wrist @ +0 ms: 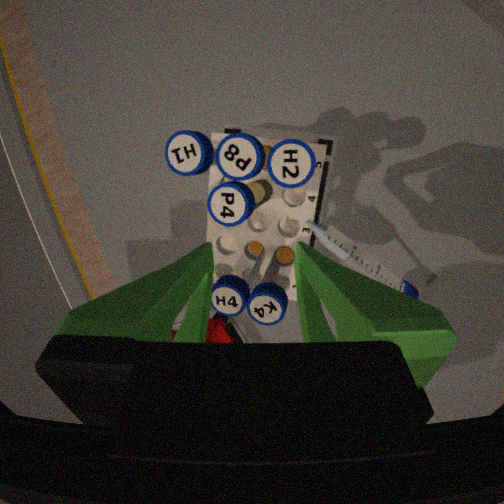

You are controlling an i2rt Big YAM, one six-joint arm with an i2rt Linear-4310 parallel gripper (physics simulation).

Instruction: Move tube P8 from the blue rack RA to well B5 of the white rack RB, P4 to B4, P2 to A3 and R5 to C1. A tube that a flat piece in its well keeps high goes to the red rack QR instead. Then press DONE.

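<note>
In the wrist view I look down on the white rack RB. Blue-capped tubes stand in it: P8 in the far row, P4 just nearer, with H1 and H2 on either side of P8. H4 and K4 stand at the near end. Several wells between are empty, some showing tan bottoms. My gripper has its green fingers spread wide over the rack's near half, holding nothing. P2, R5 and the blue rack RA are out of view.
A clear syringe with a blue end lies on the surface right of the rack. A red object shows just below H4, partly hidden by the gripper body. A tan strip with a yellow edge runs along the left.
</note>
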